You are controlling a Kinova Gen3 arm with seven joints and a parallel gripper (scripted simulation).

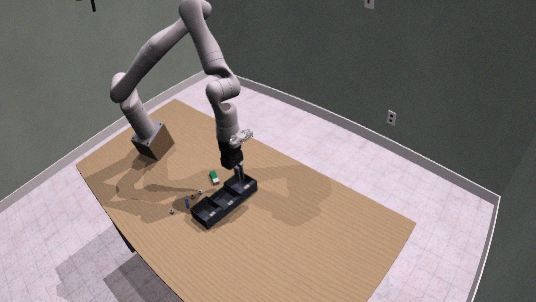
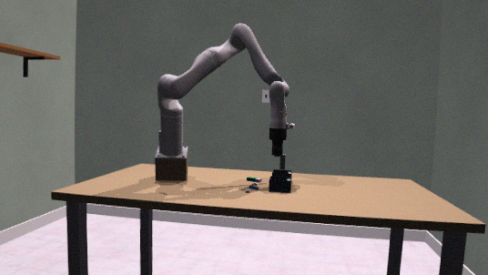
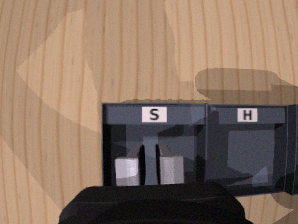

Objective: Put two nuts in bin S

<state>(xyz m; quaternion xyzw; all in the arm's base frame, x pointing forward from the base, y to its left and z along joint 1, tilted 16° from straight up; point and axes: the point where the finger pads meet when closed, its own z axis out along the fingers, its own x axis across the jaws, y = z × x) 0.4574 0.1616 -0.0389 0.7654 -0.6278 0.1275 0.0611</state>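
Right now the brass-coloured nut is 9 cm behind my hand, 16 cm to the right of it and 7 cm below it. Round my hand: blue rod 8 cm behind, 20 cm to the right, 7 cm below; then bin 1 cm ahead, 9 cm to the right, 5 cm below.
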